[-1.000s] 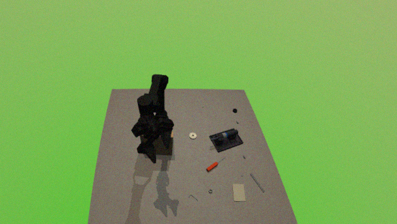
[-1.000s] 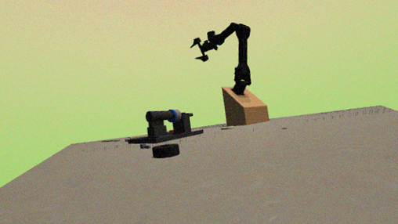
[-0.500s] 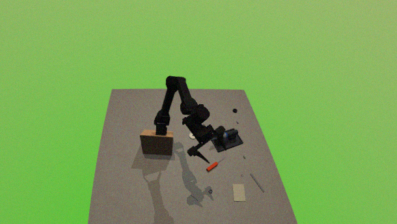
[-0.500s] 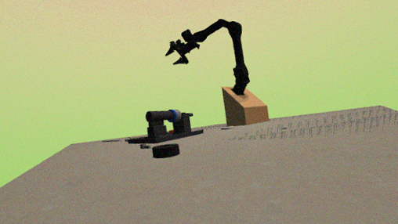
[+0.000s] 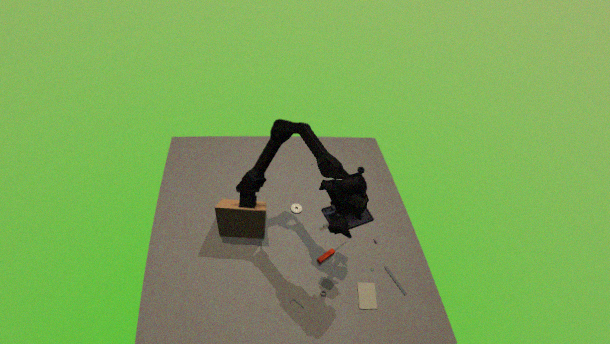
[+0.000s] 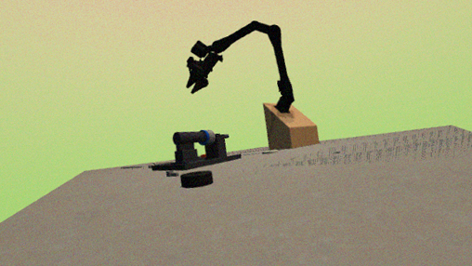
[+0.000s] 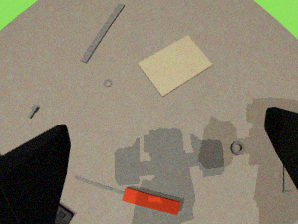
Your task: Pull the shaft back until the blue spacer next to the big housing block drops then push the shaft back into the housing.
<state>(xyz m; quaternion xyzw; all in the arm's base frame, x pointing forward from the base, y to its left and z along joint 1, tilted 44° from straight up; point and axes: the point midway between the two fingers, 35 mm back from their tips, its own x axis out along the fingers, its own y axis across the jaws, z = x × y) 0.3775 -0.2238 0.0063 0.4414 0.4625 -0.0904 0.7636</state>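
Now: the dark shaft 30 mm ahead of my gripper tip, 240 mm to the left of it and 240 mm below it. From my gripper tip the other things lie so: black disc: 220 mm ahead, 580 mm to the left, 310 mm below; beige card: 120 mm ahead, 150 mm to the right, 310 mm below; red-handled screwdriver: 10 mm behind, 60 mm to the left, 310 mm below.
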